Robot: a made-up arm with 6 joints. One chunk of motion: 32 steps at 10 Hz.
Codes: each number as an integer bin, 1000 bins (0 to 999) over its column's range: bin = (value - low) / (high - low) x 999, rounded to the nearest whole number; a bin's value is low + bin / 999 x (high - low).
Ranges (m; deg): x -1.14..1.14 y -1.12..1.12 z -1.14..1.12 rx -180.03..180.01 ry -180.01..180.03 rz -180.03..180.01
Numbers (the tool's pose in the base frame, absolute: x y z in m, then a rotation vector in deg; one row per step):
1: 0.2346 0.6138 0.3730 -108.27 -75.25 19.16
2: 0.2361 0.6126 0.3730 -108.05 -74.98 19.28
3: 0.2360 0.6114 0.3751 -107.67 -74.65 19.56
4: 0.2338 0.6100 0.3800 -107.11 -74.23 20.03
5: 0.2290 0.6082 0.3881 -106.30 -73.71 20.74
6: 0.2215 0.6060 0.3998 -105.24 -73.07 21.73
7: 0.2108 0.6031 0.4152 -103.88 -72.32 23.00
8: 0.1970 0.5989 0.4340 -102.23 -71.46 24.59
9: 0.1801 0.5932 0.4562 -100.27 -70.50 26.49
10: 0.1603 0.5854 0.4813 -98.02 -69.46 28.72
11: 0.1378 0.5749 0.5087 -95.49 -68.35 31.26
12: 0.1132 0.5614 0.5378 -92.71 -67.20 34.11
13: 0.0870 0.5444 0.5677 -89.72 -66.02 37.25
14: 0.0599 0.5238 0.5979 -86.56 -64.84 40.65
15: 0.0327 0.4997 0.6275 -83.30 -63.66 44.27
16: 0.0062 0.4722 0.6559 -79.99 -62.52 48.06
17: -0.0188 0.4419 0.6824 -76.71 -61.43 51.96
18: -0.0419 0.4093 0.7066 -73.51 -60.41 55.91
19: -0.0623 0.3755 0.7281 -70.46 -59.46 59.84
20: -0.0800 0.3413 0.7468 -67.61 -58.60 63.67
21: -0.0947 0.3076 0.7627 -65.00 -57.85 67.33
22: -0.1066 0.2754 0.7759 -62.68 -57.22 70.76
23: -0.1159 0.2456 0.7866 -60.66 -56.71 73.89
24: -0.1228 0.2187 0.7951 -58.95 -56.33 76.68
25: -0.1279 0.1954 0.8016 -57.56 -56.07 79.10
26: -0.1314 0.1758 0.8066 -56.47 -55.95 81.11
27: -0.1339 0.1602 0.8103 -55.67 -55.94 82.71
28: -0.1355 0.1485 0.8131 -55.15 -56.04 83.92
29: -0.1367 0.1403 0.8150 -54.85 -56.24 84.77
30: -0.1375 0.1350 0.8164 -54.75 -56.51 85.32
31: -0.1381 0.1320 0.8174 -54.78 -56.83 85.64
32: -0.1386 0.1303 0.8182 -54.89 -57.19 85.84
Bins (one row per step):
1: 602 773 669 199 291 553
2: 603 773 669 200 291 553
3: 603 772 670 201 292 554
4: 602 772 672 202 294 555
5: 600 771 675 205 295 557
6: 597 770 681 208 297 560
7: 592 768 687 211 299 563
8: 586 767 696 216 301 568
9: 578 764 706 221 304 573
10: 570 761 717 228 307 579
11: 560 756 729 235 310 586
12: 549 750 742 242 313 594
13: 538 742 755 251 316 603
14: 526 733 768 259 320 612
15: 514 722 781 268 323 622
16: 502 710 794 278 326 633
17: 491 697 806 287 329 644
18: 481 682 816 296 332 655
19: 472 667 826 304 334 666
20: 464 652 834 312 337 676
21: 458 637 841 319 339 686
22: 453 622 847 326 341 696
23: 449 609 852 331 342 705
24: 446 597 855 336 343 712
25: 443 587 858 340 344 719
26: 442 578 860 343 344 725
27: 441 571 862 345 344 729
28: 440 566 863 347 344 732
29: 440 562 864 347 343 735
30: 439 560 865 348 343 736
31: 439 558 865 348 342 737
32: 439 558 866 347 341 738

